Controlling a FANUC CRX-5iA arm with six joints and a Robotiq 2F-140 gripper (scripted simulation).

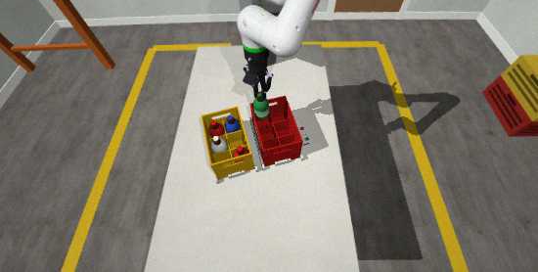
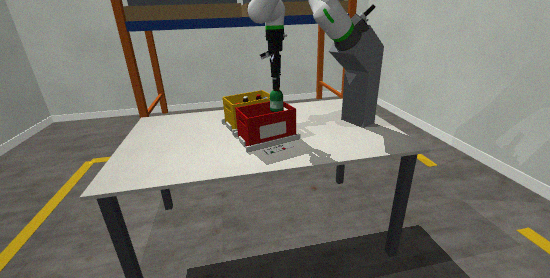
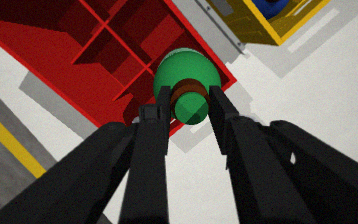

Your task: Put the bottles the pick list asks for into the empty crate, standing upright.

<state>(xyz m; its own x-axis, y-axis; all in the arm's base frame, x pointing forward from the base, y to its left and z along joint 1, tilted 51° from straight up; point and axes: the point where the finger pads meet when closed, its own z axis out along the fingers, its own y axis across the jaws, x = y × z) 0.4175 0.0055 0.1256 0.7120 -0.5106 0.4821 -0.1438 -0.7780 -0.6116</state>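
My hand is 8 cm above the green-label bottle. Round my hand: red crate (21 cm below, 9 cm to the left, 6 cm ahead); blue-labelled bottle (21 cm below, 13 cm to the right, 9 cm ahead); yellow crate (21 cm below, 18 cm ahead, 12 cm to the right).
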